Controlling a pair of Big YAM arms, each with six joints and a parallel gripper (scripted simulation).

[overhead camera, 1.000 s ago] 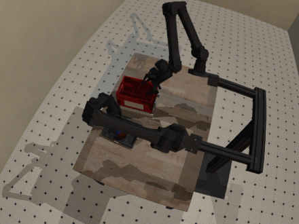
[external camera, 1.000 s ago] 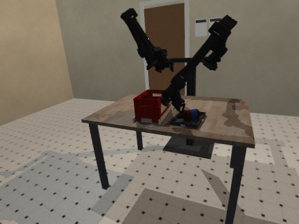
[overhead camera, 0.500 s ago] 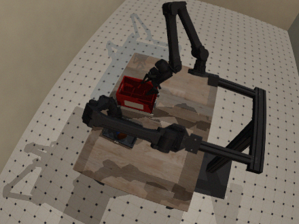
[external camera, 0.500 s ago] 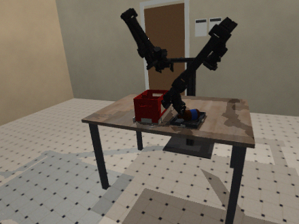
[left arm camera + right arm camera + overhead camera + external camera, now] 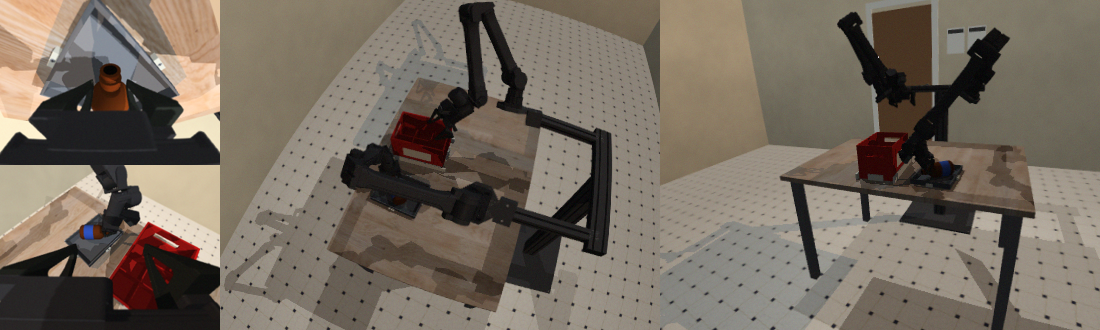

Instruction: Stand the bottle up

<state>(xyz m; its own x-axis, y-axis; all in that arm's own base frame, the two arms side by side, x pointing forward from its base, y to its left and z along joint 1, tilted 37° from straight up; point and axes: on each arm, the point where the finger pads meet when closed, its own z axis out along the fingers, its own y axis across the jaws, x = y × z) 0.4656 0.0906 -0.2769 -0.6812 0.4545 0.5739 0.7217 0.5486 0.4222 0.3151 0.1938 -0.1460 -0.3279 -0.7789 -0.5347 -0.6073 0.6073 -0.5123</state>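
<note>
Now: the brown bottle 3 cm behind my left hand, 4 cm to the left of it and 1 cm below it. Round my left hand: red crate (5 cm behind, 25 cm to the right, 4 cm above); then dark tray (5 cm behind, 4 cm to the left, 3 cm below).
</note>
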